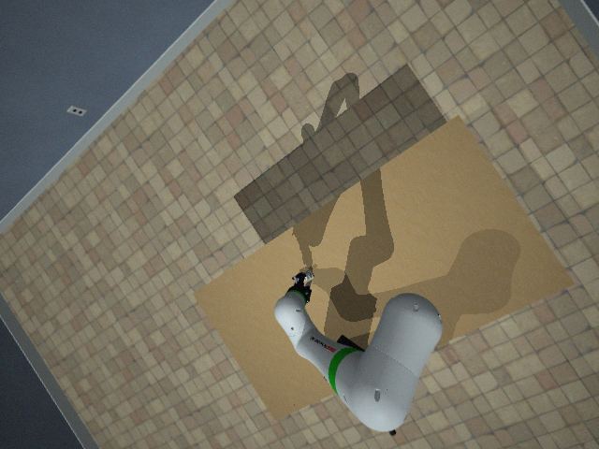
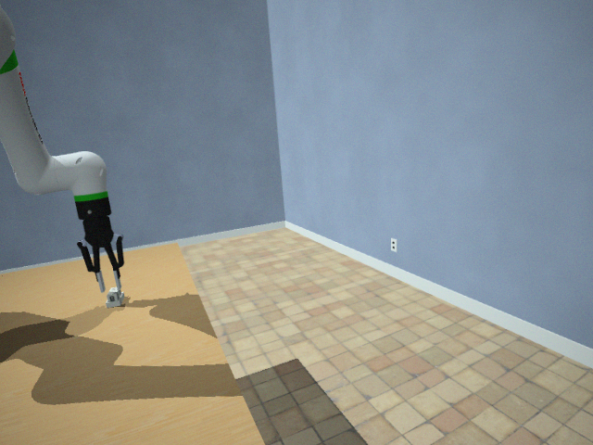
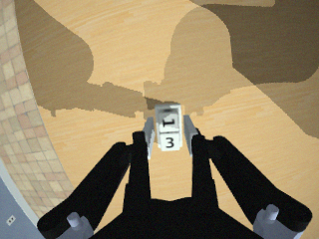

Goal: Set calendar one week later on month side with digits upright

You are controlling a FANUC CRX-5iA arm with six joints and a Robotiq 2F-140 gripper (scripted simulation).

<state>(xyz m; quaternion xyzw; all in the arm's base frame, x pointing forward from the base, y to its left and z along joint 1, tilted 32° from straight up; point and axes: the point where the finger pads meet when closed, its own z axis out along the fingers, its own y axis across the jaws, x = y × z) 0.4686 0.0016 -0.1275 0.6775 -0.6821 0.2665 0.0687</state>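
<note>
Now: hand 2 cm to the right of the white tray and 7 cm above it.
</note>
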